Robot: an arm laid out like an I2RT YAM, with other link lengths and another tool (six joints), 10 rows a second.
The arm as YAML. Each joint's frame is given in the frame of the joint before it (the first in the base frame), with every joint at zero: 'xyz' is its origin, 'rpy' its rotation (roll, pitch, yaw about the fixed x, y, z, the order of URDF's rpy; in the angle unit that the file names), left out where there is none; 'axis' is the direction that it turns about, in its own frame. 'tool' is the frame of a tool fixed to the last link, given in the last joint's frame.
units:
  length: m
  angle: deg
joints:
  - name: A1
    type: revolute
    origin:
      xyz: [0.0, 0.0, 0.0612]
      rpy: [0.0, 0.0, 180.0]
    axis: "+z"
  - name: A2
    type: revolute
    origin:
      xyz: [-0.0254, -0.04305, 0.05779]
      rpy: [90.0, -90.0, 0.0]
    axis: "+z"
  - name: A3
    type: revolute
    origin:
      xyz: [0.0, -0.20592, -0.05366]
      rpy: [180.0, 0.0, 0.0]
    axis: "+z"
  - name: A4
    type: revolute
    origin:
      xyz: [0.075, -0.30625, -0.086]
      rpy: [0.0, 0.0, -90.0]
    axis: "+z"
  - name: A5
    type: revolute
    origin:
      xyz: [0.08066, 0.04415, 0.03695]
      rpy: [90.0, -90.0, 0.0]
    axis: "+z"
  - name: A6
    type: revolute
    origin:
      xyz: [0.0, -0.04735, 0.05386]
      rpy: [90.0, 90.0, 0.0]
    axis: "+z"
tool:
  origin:
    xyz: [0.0, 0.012, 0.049]
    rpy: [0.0, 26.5, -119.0]
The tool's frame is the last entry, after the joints.
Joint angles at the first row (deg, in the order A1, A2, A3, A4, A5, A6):
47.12 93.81 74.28 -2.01 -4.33 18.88
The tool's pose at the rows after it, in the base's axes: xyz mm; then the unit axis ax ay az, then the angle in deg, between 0 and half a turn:
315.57 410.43 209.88 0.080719 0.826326 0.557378 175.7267
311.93 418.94 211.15 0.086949 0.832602 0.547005 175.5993
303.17 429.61 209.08 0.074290 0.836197 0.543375 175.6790
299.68 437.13 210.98 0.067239 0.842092 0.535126 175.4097
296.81 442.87 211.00 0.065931 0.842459 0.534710 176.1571
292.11 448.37 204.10 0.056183 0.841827 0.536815 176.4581
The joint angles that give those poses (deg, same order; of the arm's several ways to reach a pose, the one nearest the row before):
48.87 94.74 73.81 0.43 -3.09 19.08
50.16 96.47 76.53 -1.87 -1.08 19.24
51.76 97.56 77.33 -1.64 -0.42 18.52
52.72 98.89 79.40 -2.99 0.41 17.58
53.32 99.87 80.68 -3.64 0.31 18.01
54.02 100.48 79.90 -1.85 0.00 17.70

